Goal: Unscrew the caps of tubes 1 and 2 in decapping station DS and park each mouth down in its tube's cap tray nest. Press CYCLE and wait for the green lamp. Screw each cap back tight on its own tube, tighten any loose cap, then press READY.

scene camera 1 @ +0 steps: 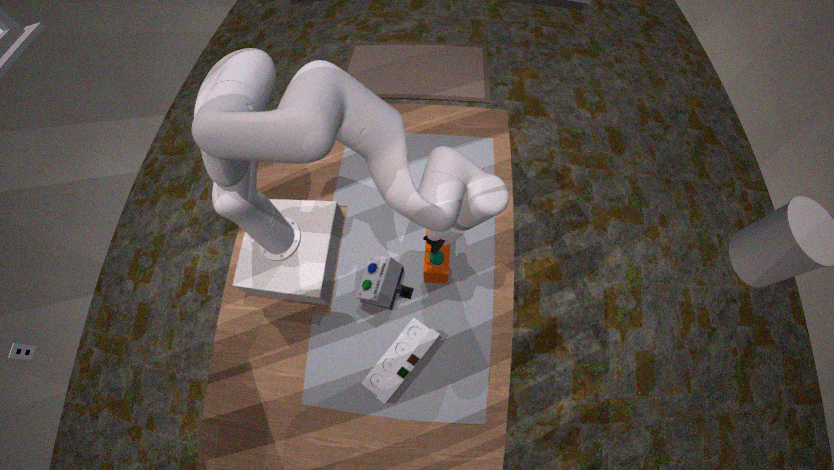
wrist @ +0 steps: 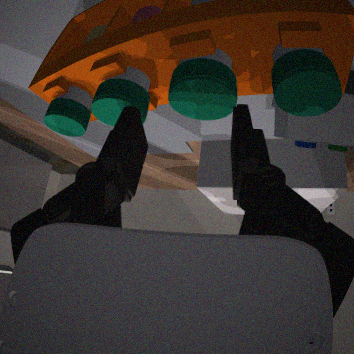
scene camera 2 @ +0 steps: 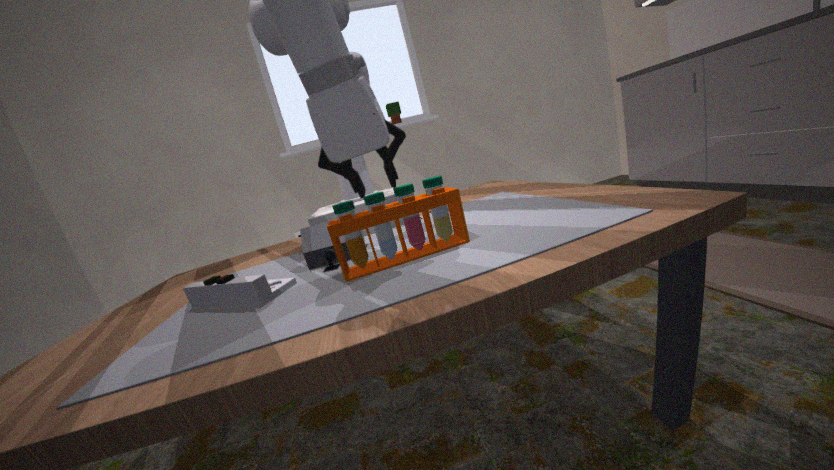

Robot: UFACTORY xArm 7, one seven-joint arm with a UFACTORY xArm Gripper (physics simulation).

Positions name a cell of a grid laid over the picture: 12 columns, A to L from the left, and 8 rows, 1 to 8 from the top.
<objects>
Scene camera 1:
grey control box: F5
grey mat: G7
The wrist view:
my gripper: G3
grey mat: B1
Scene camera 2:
my gripper: F4
grey control box: E5
grey mat: H4
</objects>
